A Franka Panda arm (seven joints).
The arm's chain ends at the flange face. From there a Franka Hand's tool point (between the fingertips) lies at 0.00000 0.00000 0.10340 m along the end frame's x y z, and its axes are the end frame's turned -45 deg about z.
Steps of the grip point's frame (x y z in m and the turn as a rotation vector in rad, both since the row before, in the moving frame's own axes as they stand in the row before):
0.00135 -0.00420 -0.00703 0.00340 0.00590 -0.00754
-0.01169 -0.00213 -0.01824 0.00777 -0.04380 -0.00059
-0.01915 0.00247 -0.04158 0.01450 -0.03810 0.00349
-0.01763 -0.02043 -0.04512 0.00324 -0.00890 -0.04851
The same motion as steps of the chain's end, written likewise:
-0.00220 -0.00324 -0.00703 0.00658 0.00177 -0.00754
-0.00600 0.00413 -0.01814 -0.02548 -0.03647 -0.00059
-0.00795 0.01357 -0.04149 -0.01669 -0.03719 0.00349
-0.02604 -0.00242 -0.04512 -0.00400 -0.00858 -0.04851

